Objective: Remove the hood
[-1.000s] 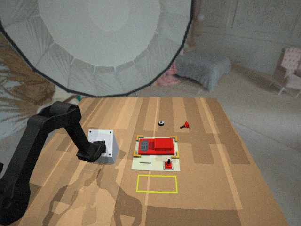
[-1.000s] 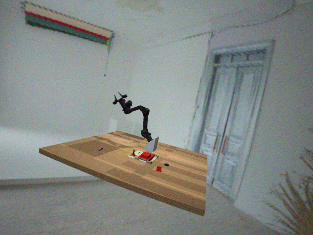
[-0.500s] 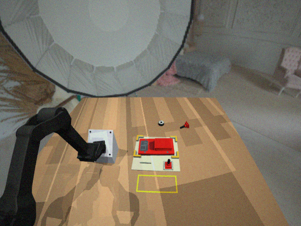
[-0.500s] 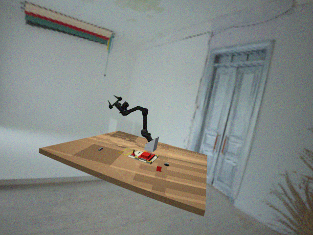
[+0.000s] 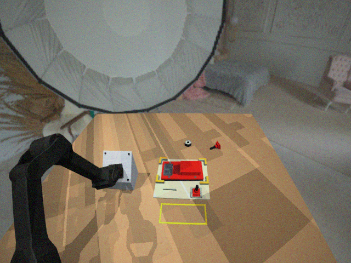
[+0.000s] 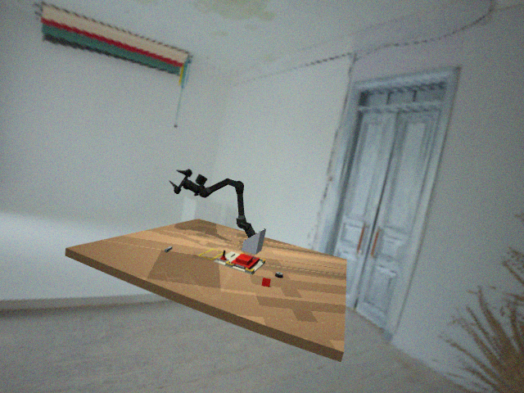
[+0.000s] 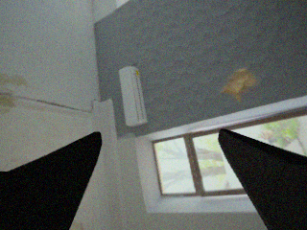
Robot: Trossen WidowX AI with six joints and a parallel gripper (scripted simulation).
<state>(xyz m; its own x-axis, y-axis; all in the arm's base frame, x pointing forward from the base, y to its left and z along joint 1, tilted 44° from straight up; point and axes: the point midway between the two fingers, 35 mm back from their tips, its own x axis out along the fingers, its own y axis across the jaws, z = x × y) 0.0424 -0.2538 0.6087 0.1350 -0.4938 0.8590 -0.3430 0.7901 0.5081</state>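
Right now the red hood is 680 mm to the left of my gripper tip, 330 mm below it and 320 mm ahead of it. Also, from my gripper tip: black wheel: 890 mm to the left, 370 mm below, 330 mm ahead.
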